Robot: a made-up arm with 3 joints.
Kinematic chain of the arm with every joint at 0, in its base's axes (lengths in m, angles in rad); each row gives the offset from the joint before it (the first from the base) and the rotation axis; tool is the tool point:
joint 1: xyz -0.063 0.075 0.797 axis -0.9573 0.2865 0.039
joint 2: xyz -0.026 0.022 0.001 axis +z
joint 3: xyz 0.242 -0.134 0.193 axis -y
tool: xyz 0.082 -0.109 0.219
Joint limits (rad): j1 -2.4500..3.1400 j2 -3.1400..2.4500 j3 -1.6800..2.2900
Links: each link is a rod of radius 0.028 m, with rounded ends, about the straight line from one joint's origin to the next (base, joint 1, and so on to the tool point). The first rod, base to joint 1, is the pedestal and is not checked.
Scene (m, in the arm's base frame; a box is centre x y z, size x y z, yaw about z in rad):
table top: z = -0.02
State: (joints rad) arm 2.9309 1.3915 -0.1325
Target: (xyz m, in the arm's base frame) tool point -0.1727 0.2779 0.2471
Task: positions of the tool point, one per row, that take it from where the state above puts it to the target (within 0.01 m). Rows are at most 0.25 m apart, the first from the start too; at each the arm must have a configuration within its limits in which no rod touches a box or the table.
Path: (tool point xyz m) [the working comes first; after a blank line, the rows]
Joints at the target: 2.0579 2.1418 -0.0419
Straight joint move there: clear.

1: -0.0789 -0.1037 0.2357
2: -0.1304 0.0805 0.2077
3: -0.1727 0.2779 0.2471

